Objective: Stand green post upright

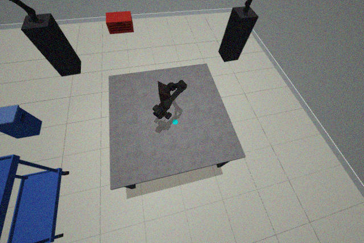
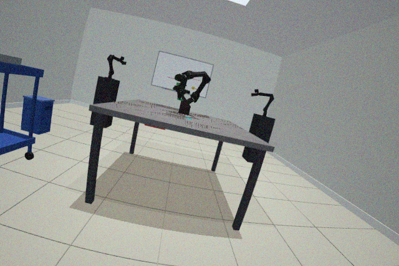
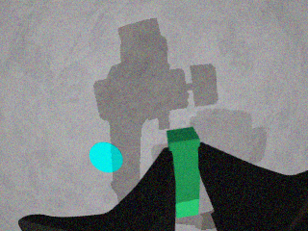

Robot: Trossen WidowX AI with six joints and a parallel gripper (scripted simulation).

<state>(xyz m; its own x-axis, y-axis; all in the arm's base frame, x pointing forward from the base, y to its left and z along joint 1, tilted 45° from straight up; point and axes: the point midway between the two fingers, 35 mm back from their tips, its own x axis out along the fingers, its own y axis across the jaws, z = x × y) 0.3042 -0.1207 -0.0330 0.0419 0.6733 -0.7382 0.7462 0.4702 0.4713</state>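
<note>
The cyan circle is 15 cm below my gripper tip, 13 cm to the left of it and 3 cm ahead of it. Also, from my gripper tip: green post: 2 cm to the left, 1 cm behind.
</note>
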